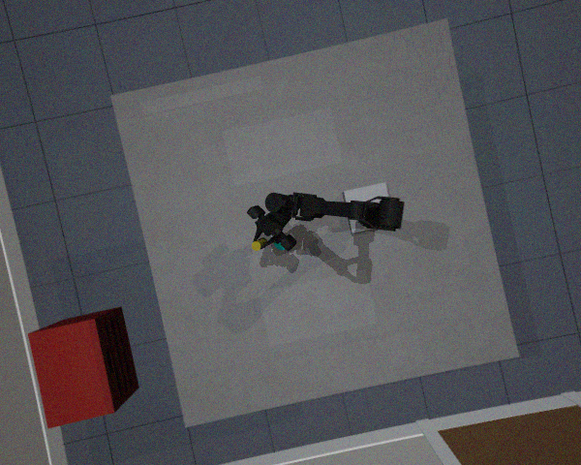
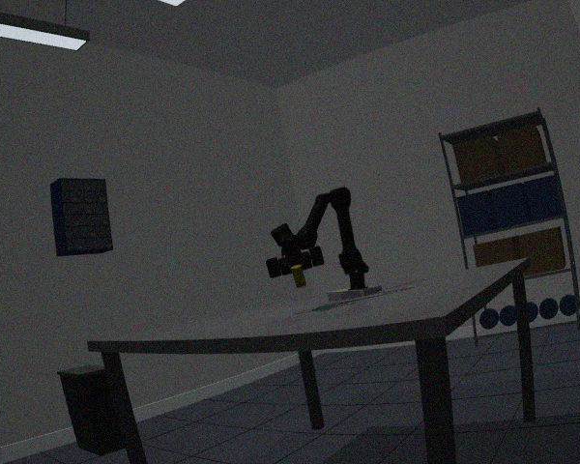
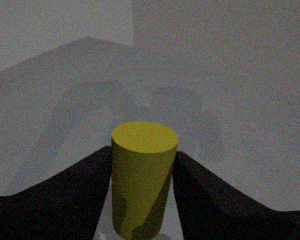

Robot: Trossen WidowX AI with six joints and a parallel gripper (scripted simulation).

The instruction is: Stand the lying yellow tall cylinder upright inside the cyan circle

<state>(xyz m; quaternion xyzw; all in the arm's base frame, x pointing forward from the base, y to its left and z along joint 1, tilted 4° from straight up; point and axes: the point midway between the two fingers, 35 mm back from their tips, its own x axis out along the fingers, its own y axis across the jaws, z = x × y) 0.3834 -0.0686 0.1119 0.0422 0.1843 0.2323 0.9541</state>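
Right now my gripper tip is 14 cm above the cyan circle, 7 cm past it and 3 cm to the right of it. Round my gripper tip: yellow tall cylinder 2 cm below, 1 cm behind.
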